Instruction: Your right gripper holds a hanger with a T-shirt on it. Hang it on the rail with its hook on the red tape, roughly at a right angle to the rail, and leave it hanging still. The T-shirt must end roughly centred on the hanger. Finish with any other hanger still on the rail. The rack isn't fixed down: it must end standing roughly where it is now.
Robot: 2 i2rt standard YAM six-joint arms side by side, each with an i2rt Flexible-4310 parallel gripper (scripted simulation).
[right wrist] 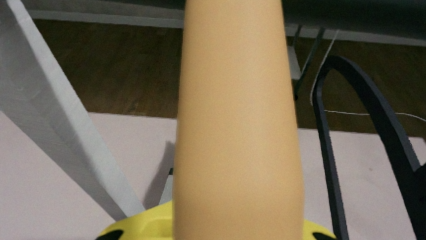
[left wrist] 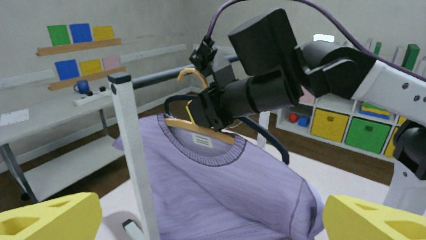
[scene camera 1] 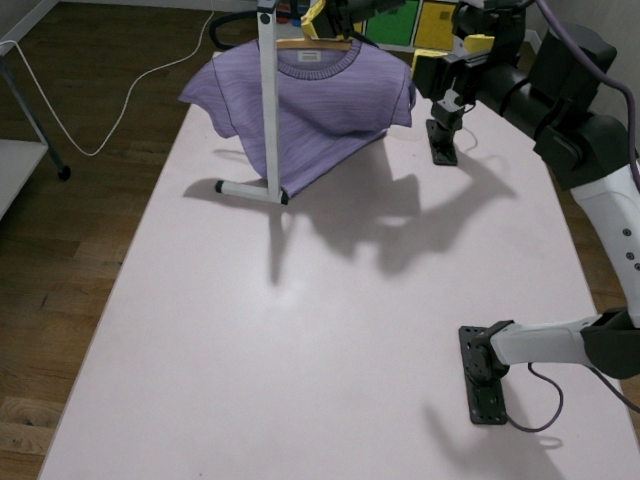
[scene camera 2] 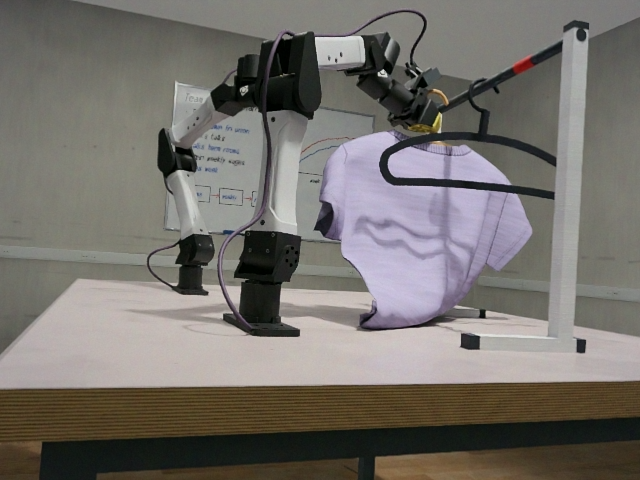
Labels:
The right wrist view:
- right gripper: 215, 203
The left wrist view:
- left gripper: 212, 204
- right gripper: 190, 111
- black hanger: 273, 140
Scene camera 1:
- left gripper: 440, 47
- right gripper: 302, 27
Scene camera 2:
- right gripper: 437, 129
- black hanger: 482, 136

